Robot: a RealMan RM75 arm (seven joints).
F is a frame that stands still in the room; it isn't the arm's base.
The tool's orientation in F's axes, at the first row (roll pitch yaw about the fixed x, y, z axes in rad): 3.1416 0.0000 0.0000
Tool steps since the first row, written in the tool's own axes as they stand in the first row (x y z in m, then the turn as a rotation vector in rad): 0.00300 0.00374 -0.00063 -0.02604 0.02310 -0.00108; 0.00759 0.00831 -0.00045 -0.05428 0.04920 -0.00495; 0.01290 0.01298 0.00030 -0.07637 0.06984 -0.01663; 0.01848 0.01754 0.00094 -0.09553 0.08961 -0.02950
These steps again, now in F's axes. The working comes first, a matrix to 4 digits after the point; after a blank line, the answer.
The tool's axes in the first row as the columns of a matrix, in F's axes (used below as rounded here):
1.0000 0.0000 0.0000
0.0000 -1.0000 0.0000
0.0000 0.0000 -1.0000

0.00300 -0.00374 0.00063 -0.02604 -0.02310 0.00108; 0.00759 -0.00831 0.00045 -0.05428 -0.04920 0.00495; 0.01290 -0.01298 -0.00030 -0.07637 -0.06984 0.01663; 0.01848 -0.01754 -0.00094 -0.09553 -0.08961 0.02950
